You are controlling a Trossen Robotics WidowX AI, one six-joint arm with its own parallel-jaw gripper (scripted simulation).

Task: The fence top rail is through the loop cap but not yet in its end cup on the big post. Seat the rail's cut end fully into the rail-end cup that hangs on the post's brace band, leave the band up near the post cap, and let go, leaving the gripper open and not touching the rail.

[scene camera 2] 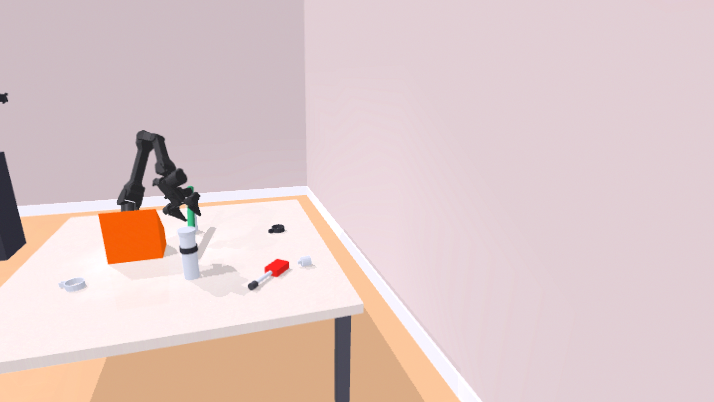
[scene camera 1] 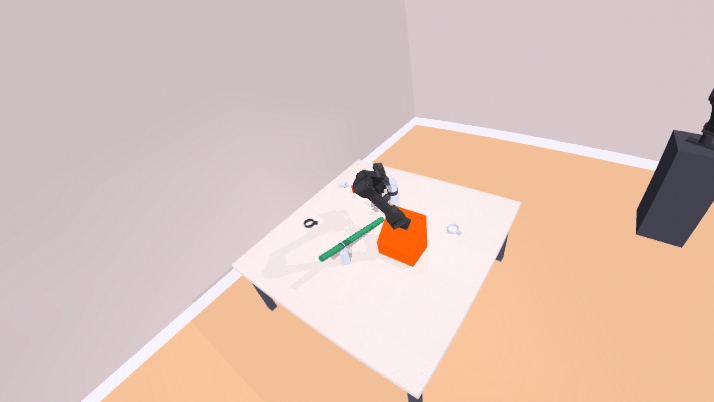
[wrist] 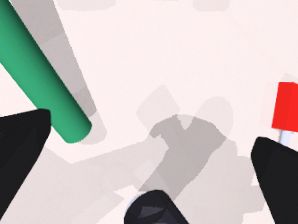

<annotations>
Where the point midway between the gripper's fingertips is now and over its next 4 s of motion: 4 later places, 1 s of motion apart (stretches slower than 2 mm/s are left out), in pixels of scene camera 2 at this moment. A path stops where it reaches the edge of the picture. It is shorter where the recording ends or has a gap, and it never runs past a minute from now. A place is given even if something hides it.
My gripper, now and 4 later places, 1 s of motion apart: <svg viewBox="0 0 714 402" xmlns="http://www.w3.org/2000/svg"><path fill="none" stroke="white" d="M193 218L189 209L191 227L192 238L192 242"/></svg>
</annotations>
